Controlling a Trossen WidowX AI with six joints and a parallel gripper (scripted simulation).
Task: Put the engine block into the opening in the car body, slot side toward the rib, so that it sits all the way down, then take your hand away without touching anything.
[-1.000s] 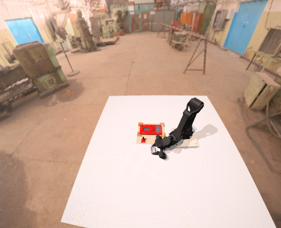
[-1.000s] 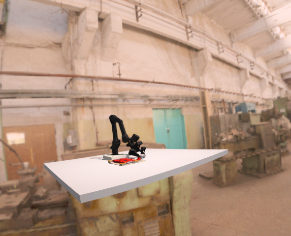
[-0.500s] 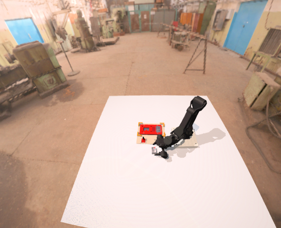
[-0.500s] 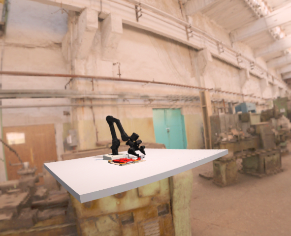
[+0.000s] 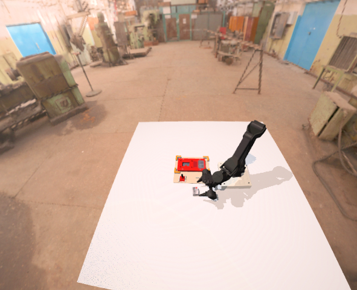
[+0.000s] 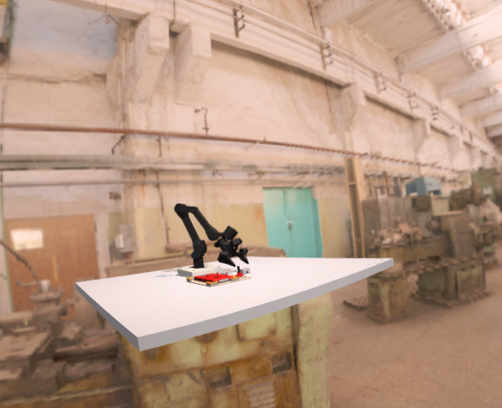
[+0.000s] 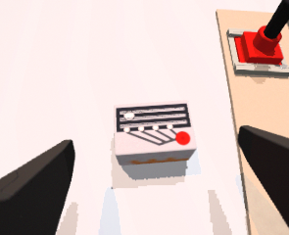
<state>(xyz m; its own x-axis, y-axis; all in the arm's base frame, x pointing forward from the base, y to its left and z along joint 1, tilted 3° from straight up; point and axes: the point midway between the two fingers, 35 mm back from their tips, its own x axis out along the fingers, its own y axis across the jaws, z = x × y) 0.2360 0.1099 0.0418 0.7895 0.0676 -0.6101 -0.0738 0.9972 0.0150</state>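
Right now the engine block is 3 cm below my gripper tip and 2 cm ahead of it.
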